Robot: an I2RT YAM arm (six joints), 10 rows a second.
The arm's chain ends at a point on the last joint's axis. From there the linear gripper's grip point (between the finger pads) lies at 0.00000 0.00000 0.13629 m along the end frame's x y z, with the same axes.
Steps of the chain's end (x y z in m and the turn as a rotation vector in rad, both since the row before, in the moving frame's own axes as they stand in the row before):
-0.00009 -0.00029 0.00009 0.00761 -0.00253 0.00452
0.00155 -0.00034 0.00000 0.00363 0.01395 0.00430
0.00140 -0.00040 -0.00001 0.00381 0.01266 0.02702
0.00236 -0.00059 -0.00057 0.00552 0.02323 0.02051
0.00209 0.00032 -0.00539 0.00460 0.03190 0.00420
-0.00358 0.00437 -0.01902 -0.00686 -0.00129 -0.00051
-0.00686 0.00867 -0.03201 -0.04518 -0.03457 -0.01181
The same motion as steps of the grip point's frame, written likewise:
-0.00043 -0.00133 0.00009 0.00761 -0.00253 0.00452
0.00345 -0.00083 -0.00001 0.00363 0.01395 0.00430
0.00313 -0.00090 -0.00002 0.00381 0.01266 0.02702
0.00553 -0.00131 -0.00061 0.00552 0.02323 0.02051
0.00644 -0.00030 -0.00546 0.00460 0.03190 0.00420
-0.00376 0.00530 -0.01902 -0.00686 -0.00129 -0.00051
-0.01153 0.01485 -0.03223 -0.04518 -0.03457 -0.01181

